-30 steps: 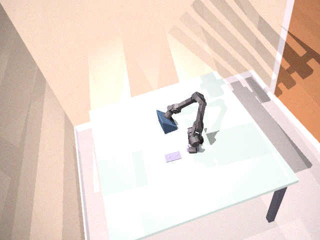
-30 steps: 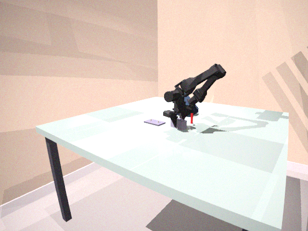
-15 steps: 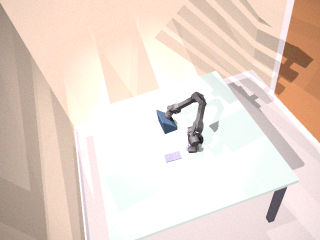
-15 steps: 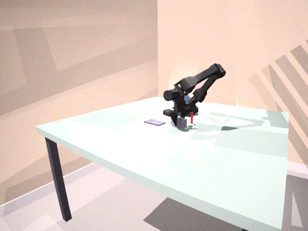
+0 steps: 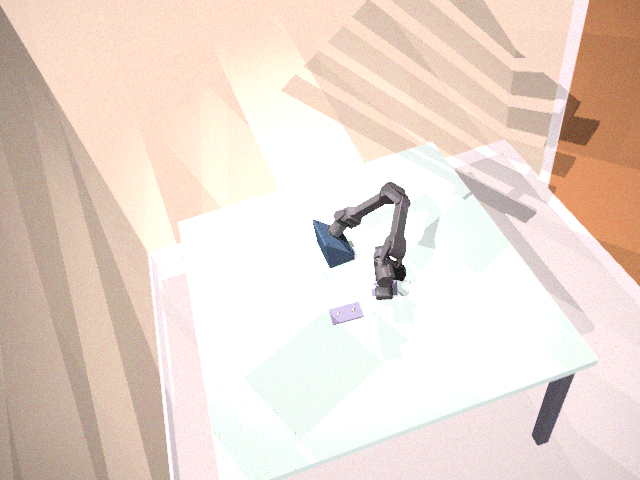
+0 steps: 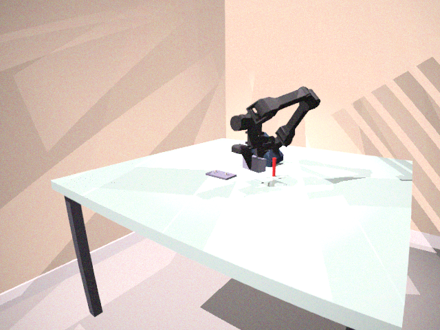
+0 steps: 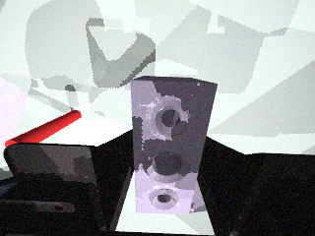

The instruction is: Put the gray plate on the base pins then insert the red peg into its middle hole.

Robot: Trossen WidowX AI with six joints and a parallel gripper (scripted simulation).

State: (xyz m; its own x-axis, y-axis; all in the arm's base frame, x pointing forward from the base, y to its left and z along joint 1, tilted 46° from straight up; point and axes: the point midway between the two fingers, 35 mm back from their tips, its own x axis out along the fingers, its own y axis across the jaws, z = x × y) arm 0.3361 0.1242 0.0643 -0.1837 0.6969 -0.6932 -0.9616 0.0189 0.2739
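My gripper tip is now 16 cm to the left of the pin base, 5 cm above it and 2 cm short of it. The rest, counted from my gripper tip: gray plate 3 cm above; red peg 12 cm behind, 2 cm below, 1 cm to the left.
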